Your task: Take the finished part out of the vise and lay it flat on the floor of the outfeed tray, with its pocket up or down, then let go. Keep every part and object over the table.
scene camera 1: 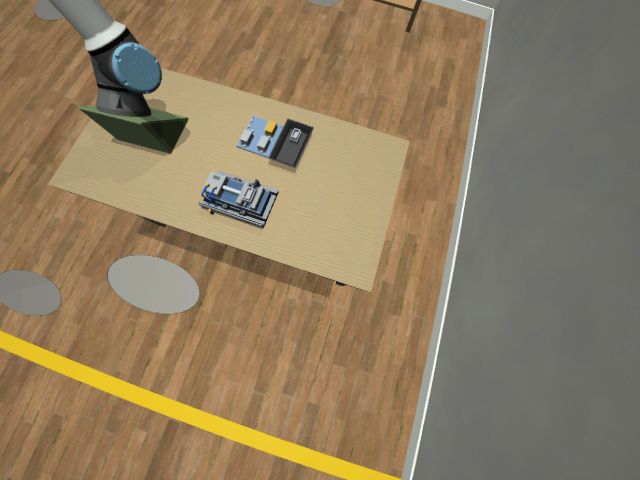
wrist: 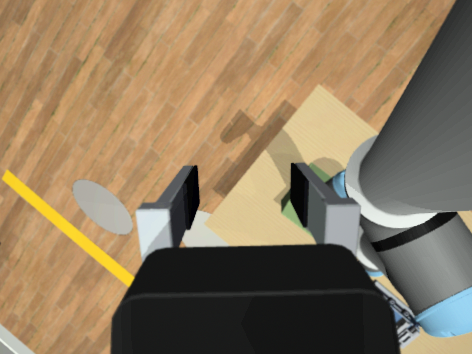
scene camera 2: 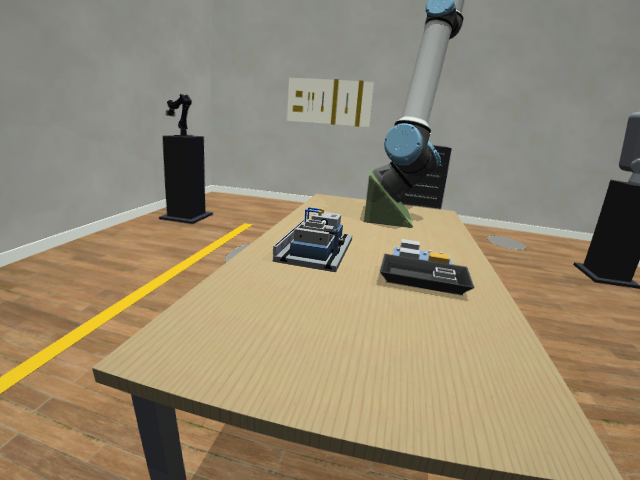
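Where they show: gripper, between the fingertips: [wrist: 244, 183]; arm's base, origin of its link: [scene camera 1: 125, 111] [scene camera 2: 385, 187].
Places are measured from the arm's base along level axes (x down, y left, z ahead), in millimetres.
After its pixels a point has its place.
Note:
The vise [scene camera 1: 264, 207] @[y -200, x 93, z 715 mm] [scene camera 2: 311, 250] @[y -173, x 90, z 715 mm] stands on the table; its corner shows in the wrist view [wrist: 403, 320] @[y -137, x 60, z 613 mm]. A light grey part with a pocket [scene camera 1: 249, 194] @[y -183, x 36, z 654 mm] [scene camera 2: 316, 224] @[y -174, x 25, z 667 mm] sits at its jaws, pocket up; whether the jaws clamp it I cannot tell. The black outfeed tray [scene camera 1: 287, 151] @[y 116, x 124, z 705 mm] [scene camera 2: 418, 280] @[y 128, x 102, z 781 mm] stands apart from the vise. Another grey part with a pocket [scene camera 1: 295, 134] @[y 204, x 103, z 717 mm] [scene camera 2: 444, 273] @[y 198, x 92, z 733 mm] lies in one end of it. My gripper [wrist: 244, 183] @[y 128, x -1004, z -322 mm] is open and empty, high up and far from vise and tray; it does not show in either scene view.
A blue plate [scene camera 1: 258, 124] @[y 216, x 128, z 514 mm] with two grey blocks [scene camera 1: 246, 136] @[y 109, x 92, z 504 mm] [scene camera 1: 263, 143] @[y 99, x 92, z 594 mm] and an orange block [scene camera 1: 270, 128] @[y 188, x 92, z 595 mm] [scene camera 2: 439, 257] @[y 198, x 93, z 609 mm] adjoins the tray. Blue hoses [scene camera 1: 208, 193] rise at the vise's end. The green arm mount [scene camera 1: 149, 130] @[y -65, x -22, z 172 mm] [scene camera 2: 382, 209] @[y 2, x 70, z 169 mm] stands on the table [scene camera 1: 336, 206] @[y -76, x 137, z 1014 mm] [scene camera 2: 330, 351] @[y -40, x 136, z 1086 mm].

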